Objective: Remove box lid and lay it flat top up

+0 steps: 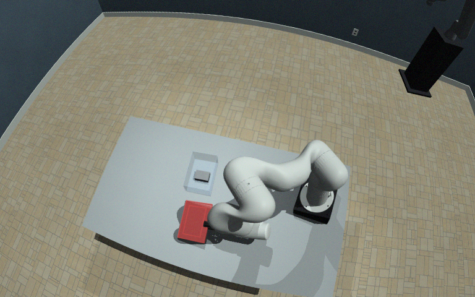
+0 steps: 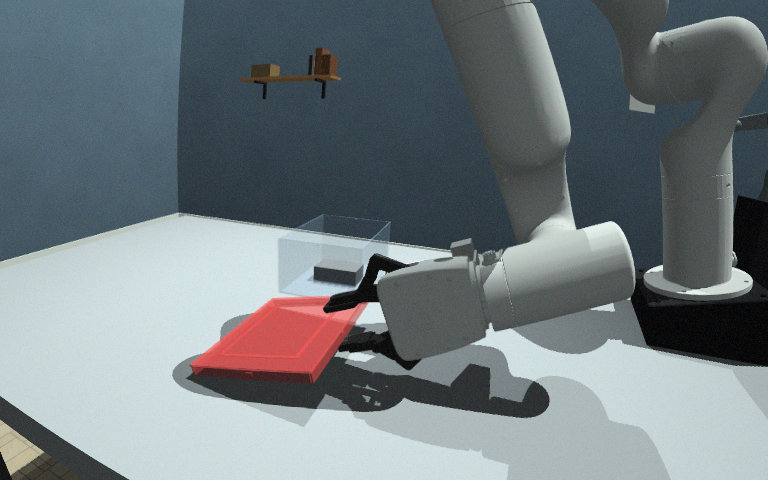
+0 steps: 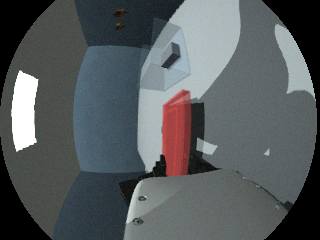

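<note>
The red lid lies 8 cm ahead of my hand, 3 cm below it and 2 cm to the right of it. The rest, counted from my hand: box: 29 cm to the right, 8 cm ahead, 1 cm below.
</note>
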